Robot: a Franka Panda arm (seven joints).
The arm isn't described. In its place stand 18 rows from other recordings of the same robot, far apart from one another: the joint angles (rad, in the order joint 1, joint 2, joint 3, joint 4, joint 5, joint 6, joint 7), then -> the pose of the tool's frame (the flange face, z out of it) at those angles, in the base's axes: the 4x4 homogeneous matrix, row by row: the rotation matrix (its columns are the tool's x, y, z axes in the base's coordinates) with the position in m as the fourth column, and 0 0 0 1 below.
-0.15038 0.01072 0.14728 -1.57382 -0.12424 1.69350 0.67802 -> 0.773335 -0.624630 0.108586 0.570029; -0.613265 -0.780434 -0.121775 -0.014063; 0.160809 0.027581 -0.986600 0.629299; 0 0 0 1
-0.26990 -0.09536 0.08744 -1.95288 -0.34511 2.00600 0.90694 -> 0.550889 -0.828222 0.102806 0.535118; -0.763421 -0.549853 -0.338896 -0.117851; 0.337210 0.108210 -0.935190 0.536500; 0 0 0 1
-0.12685 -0.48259 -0.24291 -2.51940 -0.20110 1.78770 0.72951 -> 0.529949 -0.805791 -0.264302 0.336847; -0.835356 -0.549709 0.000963 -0.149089; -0.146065 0.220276 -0.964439 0.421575; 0 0 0 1
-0.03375 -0.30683 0.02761 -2.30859 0.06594 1.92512 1.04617 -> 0.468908 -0.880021 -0.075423 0.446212; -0.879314 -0.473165 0.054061 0.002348; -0.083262 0.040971 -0.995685 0.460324; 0 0 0 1
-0.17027 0.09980 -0.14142 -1.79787 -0.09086 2.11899 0.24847 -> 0.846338 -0.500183 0.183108 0.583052; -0.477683 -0.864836 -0.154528 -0.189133; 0.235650 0.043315 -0.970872 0.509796; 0 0 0 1
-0.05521 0.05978 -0.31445 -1.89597 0.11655 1.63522 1.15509 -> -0.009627 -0.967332 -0.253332 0.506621; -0.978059 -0.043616 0.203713 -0.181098; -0.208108 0.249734 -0.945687 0.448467; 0 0 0 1
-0.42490 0.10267 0.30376 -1.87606 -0.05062 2.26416 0.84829 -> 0.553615 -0.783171 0.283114 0.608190; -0.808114 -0.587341 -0.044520 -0.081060; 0.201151 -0.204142 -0.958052 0.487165; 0 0 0 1
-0.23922 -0.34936 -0.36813 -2.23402 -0.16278 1.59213 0.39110 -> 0.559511 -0.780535 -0.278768 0.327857; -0.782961 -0.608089 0.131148 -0.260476; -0.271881 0.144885 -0.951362 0.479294; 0 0 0 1
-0.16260 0.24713 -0.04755 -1.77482 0.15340 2.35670 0.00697 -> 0.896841 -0.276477 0.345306 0.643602; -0.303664 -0.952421 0.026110 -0.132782; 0.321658 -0.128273 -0.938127 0.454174; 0 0 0 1
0.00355 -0.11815 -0.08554 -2.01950 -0.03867 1.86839 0.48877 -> 0.847992 -0.528837 -0.035227 0.517084; -0.529733 -0.847822 -0.024116 -0.046836; -0.017113 0.039111 -0.999088 0.499874; 0 0 0 1
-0.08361 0.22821 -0.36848 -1.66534 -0.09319 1.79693 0.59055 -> 0.531493 -0.834368 -0.146102 0.559392; -0.846706 -0.518301 -0.120223 -0.261682; 0.024585 0.187603 -0.981937 0.473300; 0 0 0 1
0.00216 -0.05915 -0.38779 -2.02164 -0.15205 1.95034 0.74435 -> 0.480534 -0.875186 -0.056004 0.493355; -0.874523 -0.473439 -0.105187 -0.214223; 0.065544 0.099523 -0.992874 0.473017; 0 0 0 1
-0.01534 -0.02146 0.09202 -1.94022 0.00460 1.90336 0.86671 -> 0.702614 -0.711399 -0.015623 0.549506; -0.711473 -0.702713 0.001183 0.042850; -0.011820 0.010284 -0.999877 0.488923; 0 0 0 1
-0.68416 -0.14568 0.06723 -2.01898 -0.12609 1.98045 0.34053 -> 0.609787 -0.792398 0.016320 0.425348; -0.780011 -0.603651 -0.164889 -0.309579; 0.140509 0.087817 -0.986177 0.525386; 0 0 0 1
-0.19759 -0.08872 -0.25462 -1.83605 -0.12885 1.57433 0.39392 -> 0.661415 -0.722134 -0.202617 0.456043; -0.740114 -0.672174 -0.020347 -0.241552; -0.121501 0.163417 -0.979047 0.547341; 0 0 0 1
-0.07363 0.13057 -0.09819 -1.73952 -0.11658 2.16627 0.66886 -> 0.663896 -0.696847 0.271378 0.620012; -0.683820 -0.712584 -0.156890 -0.109201; 0.302708 -0.081415 -0.949599 0.525212; 0 0 0 1
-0.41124 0.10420 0.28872 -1.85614 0.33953 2.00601 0.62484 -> 0.642204 -0.758648 0.109672 0.592374; -0.745635 -0.585087 0.318906 -0.057880; -0.177770 -0.286578 -0.941420 0.472568; 0 0 0 1
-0.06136 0.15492 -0.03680 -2.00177 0.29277 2.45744 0.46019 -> 0.703900 -0.630553 0.326998 0.608681; -0.696838 -0.702233 0.145898 -0.059380; 0.137632 -0.330562 -0.933695 0.412810; 0 0 0 1
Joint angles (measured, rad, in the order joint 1, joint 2, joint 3, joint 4, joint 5, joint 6, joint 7), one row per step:
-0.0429, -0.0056, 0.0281, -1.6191, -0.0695, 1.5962, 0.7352
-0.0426, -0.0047, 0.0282, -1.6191, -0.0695, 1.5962, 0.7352
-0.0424, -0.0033, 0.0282, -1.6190, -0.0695, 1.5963, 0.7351
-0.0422, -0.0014, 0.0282, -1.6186, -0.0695, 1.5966, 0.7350
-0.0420, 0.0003, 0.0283, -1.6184, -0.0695, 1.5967, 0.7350
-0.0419, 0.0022, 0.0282, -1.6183, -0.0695, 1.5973, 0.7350
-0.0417, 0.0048, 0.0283, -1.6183, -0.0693, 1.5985, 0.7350
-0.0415, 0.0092, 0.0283, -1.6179, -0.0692, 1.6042, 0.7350
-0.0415, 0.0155, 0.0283, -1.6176, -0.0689, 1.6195, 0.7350
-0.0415, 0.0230, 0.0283, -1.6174, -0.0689, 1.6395, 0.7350
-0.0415, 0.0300, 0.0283, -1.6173, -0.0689, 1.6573, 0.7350
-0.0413, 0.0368, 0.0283, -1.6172, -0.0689, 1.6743, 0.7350
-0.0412, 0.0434, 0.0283, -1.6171, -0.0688, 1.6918, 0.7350
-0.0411, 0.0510, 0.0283, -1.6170, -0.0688, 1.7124, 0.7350
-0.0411, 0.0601, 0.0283, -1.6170, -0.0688, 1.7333, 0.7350
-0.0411, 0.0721, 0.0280, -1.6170, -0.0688, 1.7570, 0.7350
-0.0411, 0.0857, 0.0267, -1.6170, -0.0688, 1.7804, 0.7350
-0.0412, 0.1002, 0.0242, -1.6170, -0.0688, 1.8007, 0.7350
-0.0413, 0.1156, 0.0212, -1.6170, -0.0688, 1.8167, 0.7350
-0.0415, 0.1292, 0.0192, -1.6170, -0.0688, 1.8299, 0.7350
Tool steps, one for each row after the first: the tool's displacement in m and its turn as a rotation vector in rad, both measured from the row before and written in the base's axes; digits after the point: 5 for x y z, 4 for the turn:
0.00025, 0.00021, -0.00050, 0.0000, 0.0009, 0.0004
0.00040, 0.00010, -0.00072, 0.0001, 0.0012, 0.0003
0.00057, 0.00009, -0.00084, 0.0001, 0.0012, 0.0003
0.00049, 0.00015, -0.00084, 0.0001, 0.0014, 0.0003
0.00058, -0.00002, -0.00096, 0.0001, 0.0012, 0.0000
0.00084, 0.00016, -0.00135, 0.0003, 0.0014, 0.0004
0.00182, 0.00010, -0.00178, 0.0002, -0.0017, 0.0006
0.00335, 0.00004, -0.00208, 0.0004, -0.0093, 0.0010
0.00414, 0.00002, -0.00240, 0.0001, -0.0127, 0.0014
0.00373, 0.00002, -0.00236, 0.0001, -0.0109, 0.0012
0.00357, 0.00013, -0.00232, 0.0002, -0.0103, 0.0014
0.00353, 0.00009, -0.00217, 0.0002, -0.0110, 0.0013
0.00408, 0.00009, -0.00246, 0.0002, -0.0131, 0.0015
0.00443, 0.00002, -0.00337, 0.0003, -0.0118, 0.0014
0.00537, -0.00016, -0.00483, 0.0003, -0.0117, 0.0013
0.00562, -0.00074, -0.00585, 0.0003, -0.0098, 0.0002
0.00540, -0.00152, -0.00674, 0.0002, -0.0058, -0.0013
0.00506, -0.00185, -0.00777, 0.0002, -0.0006, -0.0020
0.00428, -0.00133, -0.00702, 0.0002, 0.0004, -0.0013

